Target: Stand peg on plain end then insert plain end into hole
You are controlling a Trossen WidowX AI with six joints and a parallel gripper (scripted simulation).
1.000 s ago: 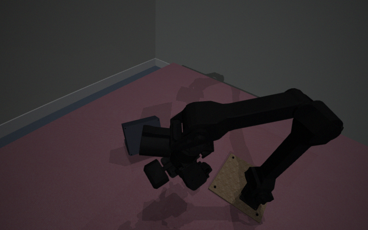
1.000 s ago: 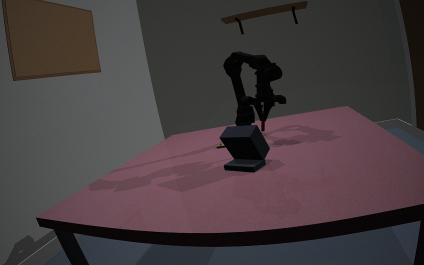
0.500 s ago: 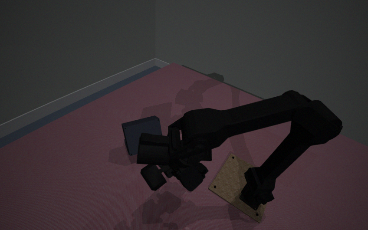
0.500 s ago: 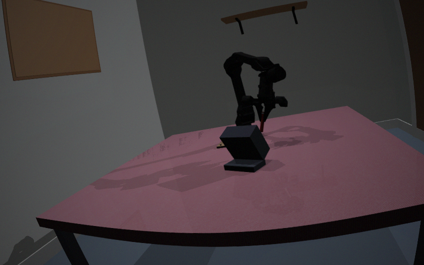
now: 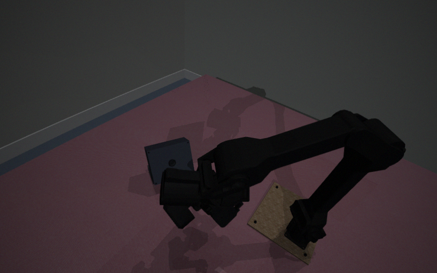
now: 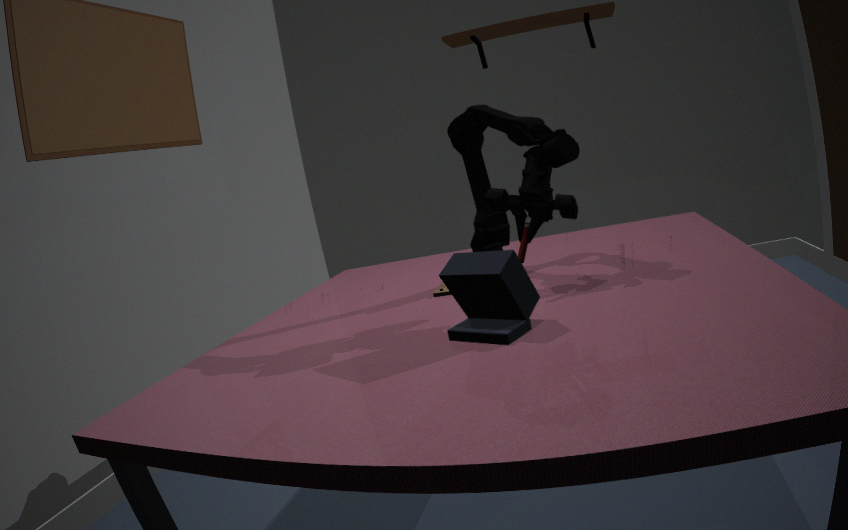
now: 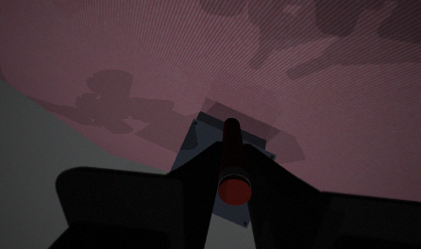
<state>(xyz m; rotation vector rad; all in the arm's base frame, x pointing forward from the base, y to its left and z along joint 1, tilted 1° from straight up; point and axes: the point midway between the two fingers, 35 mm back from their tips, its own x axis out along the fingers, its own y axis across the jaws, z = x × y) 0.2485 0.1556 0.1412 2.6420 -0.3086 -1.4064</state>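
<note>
Right now the sloped panel is 15 cm ahead of my gripper tip, 4 cm to the right of it and 4 cm below it. The rest, counted from my gripper tip: peg 1 cm behind, 1 cm above; then flat foot 18 cm ahead, 11 cm below, 5 cm to the right.
</note>
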